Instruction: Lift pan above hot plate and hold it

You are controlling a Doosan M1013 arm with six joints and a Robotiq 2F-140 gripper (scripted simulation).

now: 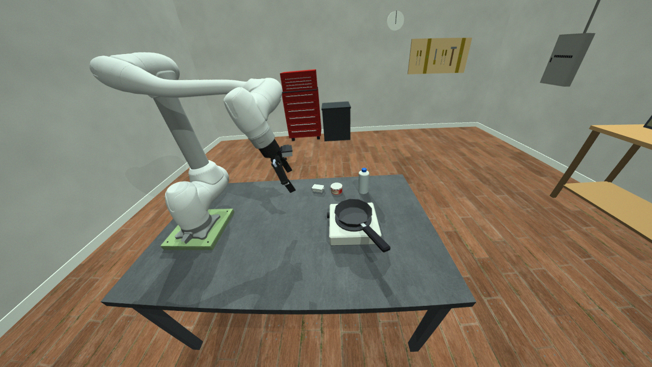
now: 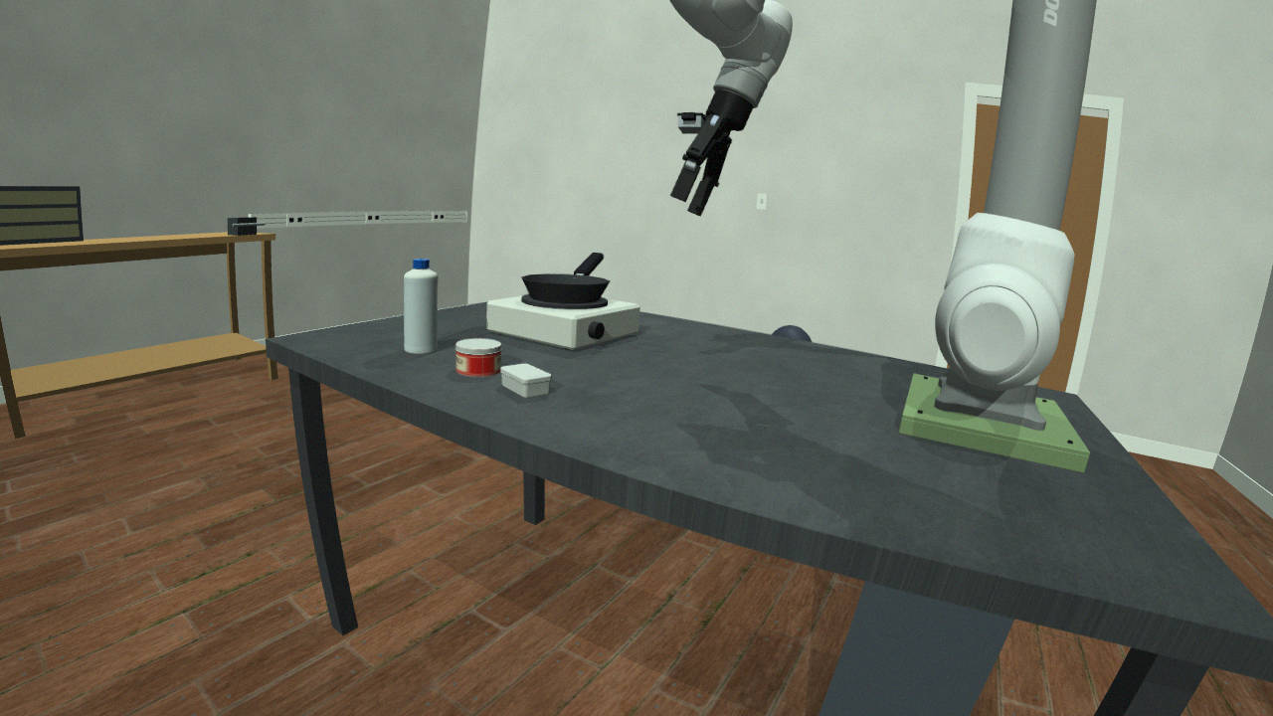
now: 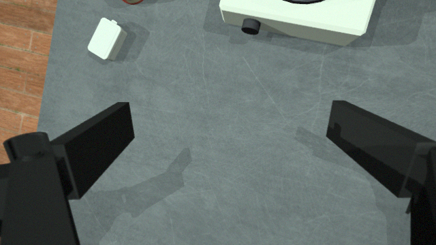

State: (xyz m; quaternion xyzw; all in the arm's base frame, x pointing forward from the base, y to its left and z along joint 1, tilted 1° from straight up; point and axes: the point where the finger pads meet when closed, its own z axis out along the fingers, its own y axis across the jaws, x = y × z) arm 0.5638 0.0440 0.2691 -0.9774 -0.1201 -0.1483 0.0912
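Right now the black pan is 310 mm ahead of my hand, 190 mm below it and 90 mm to the right of it. Also, from my hand: small white box (320 mm to the left, 280 mm below, 80 mm ahead); then hot plate (270 mm ahead, 260 mm below, 30 mm to the right); then white bottle (380 mm ahead, 290 mm to the left, 210 mm below).
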